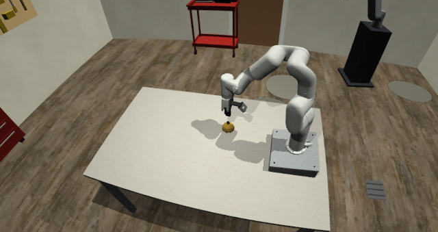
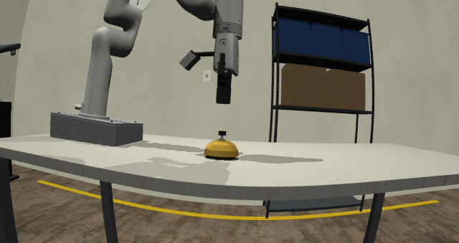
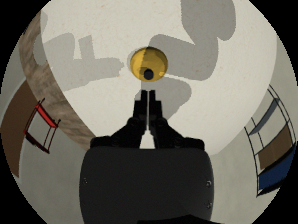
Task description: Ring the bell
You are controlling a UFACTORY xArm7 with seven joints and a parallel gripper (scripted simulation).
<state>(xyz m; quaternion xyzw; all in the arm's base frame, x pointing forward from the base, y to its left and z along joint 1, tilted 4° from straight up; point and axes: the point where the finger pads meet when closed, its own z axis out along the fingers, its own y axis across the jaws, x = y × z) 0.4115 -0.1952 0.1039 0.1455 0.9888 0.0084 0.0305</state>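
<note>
Now: the black button 10 cm below my hand. Also, from my hand: bell: 11 cm below.
</note>
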